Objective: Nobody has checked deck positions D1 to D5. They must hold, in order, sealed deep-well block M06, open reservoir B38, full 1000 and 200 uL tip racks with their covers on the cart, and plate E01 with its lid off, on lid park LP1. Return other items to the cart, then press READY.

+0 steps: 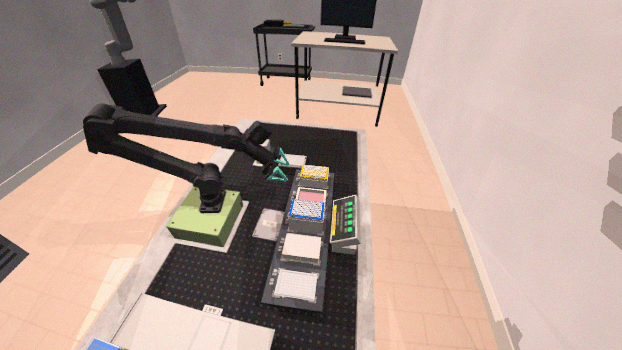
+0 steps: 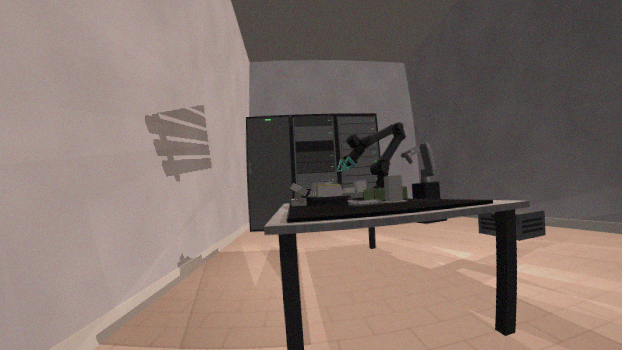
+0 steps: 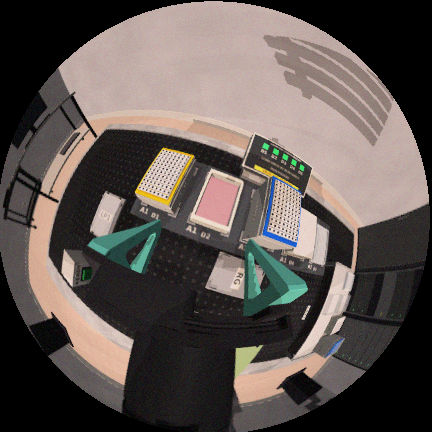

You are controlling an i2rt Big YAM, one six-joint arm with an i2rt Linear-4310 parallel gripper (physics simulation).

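Seen in the pictures: gripper, fingertip midpoint: (image 1: 287,172) (image 2: 340,170) (image 3: 203,234); arm's base, origin of the base link: (image 1: 213,201) (image 2: 383,188).
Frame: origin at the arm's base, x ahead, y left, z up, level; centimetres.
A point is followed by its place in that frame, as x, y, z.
My gripper (image 1: 283,169) @[31.9, 4.8, 11.8] (image 2: 346,164) @[31.9, 4.8, 11.8] (image 3: 203,234) @[31.9, 4.8, 11.8] is open and empty, above the mat beside D1 and D2. A yellow-framed tip rack (image 1: 314,172) @[43.4, 14.0, 3.2] (image 3: 166,176) @[42.2, 13.6, 3.7] sits uncovered at D1. An open reservoir with pink liquid (image 1: 311,195) @[41.7, 4.3, -1.6] (image 3: 218,201) @[41.0, 2.3, -1.5] is at D2. A blue-framed tip rack (image 1: 306,209) @[39.0, -10.4, 6.9] (image 3: 283,212) @[38.3, -8.7, 7.0] stands uncovered at D3. A white-topped block (image 1: 301,247) @[36.9, -22.7, 1.4] (image 3: 306,234) @[36.6, -21.9, 1.4] is at D4, and a pale plate (image 1: 296,285) @[35.1, -34.6, -1.9] (image 3: 322,246) @[34.3, -34.9, -1.5] at D5; codes are unreadable. Lid park LP1 (image 3: 107,214) @[33.2, 33.3, -5.8] shows its label. A box with a green button (image 3: 86,273) @[16.5, 31.9, 0.9] stands near it.
A status panel (image 1: 345,217) @[53.4, -12.6, 4.5] (image 3: 280,157) @[54.5, -11.2, 4.7] with green lights stands behind the deck. The RG pad (image 1: 268,224) @[23.2, -7.0, -6.8] (image 3: 222,275) @[24.1, -2.3, -6.8] lies before D3. The cart surface (image 1: 170,320) @[-2.3, -45.1, -1.6] (image 3: 320,325) @[0.7, -47.9, -1.6] carries a blue item (image 1: 102,345) @[-12.9, -53.8, 7.8] (image 3: 334,346). The green arm base (image 1: 205,225) @[-0.1, -11.9, -0.1] is left of the deck.
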